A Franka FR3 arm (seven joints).
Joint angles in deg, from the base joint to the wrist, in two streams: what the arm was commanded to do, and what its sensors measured. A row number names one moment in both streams.
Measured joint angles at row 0:
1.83 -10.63 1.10 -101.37 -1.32 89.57 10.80
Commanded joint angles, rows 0 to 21:
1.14 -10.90 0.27 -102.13 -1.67 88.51 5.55
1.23 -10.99 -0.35 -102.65 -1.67 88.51 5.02
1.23 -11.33 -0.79 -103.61 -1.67 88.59 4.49
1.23 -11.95 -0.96 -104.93 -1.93 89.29 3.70
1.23 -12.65 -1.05 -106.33 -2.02 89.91 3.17
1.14 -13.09 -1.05 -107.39 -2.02 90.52 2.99
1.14 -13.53 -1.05 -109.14 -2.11 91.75 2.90
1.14 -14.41 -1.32 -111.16 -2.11 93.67 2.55
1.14 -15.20 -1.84 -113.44 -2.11 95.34 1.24
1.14 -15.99 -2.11 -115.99 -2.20 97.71 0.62
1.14 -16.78 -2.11 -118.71 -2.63 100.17 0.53
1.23 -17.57 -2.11 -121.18 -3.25 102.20 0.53
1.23 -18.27 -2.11 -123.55 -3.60 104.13 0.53
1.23 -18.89 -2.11 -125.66 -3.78 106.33 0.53
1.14 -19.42 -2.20 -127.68 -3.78 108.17 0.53
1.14 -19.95 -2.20 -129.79 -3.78 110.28 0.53
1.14 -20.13 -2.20 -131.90 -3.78 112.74 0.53
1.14 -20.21 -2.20 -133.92 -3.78 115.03 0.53
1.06 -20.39 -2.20 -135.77 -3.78 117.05 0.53
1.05 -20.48 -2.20 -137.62 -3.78 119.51 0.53
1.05 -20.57 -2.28 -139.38 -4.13 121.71 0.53
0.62 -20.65 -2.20 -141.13 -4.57 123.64 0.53
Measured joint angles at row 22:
1.76 -17.80 -2.49 -134.00 -3.35 117.06 1.47
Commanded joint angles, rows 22 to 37:
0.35 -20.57 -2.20 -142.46 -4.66 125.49 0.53
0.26 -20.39 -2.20 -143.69 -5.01 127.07 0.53
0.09 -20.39 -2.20 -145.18 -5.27 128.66 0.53
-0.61 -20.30 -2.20 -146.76 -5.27 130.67 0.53
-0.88 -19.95 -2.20 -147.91 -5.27 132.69 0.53
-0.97 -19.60 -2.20 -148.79 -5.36 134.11 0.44
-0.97 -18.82 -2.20 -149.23 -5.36 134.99 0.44
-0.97 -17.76 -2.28 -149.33 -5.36 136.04 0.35
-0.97 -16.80 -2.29 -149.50 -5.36 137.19 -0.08
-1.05 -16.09 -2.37 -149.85 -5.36 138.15 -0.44
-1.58 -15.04 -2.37 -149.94 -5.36 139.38 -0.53
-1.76 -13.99 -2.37 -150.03 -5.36 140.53 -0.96
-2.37 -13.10 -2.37 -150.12 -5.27 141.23 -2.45
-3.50 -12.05 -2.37 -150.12 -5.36 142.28 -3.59
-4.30 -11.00 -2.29 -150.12 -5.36 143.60 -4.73
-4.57 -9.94 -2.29 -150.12 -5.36 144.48 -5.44
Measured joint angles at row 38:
-2.09 -12.99 -2.73 -149.53 -4.63 140.42 -2.26
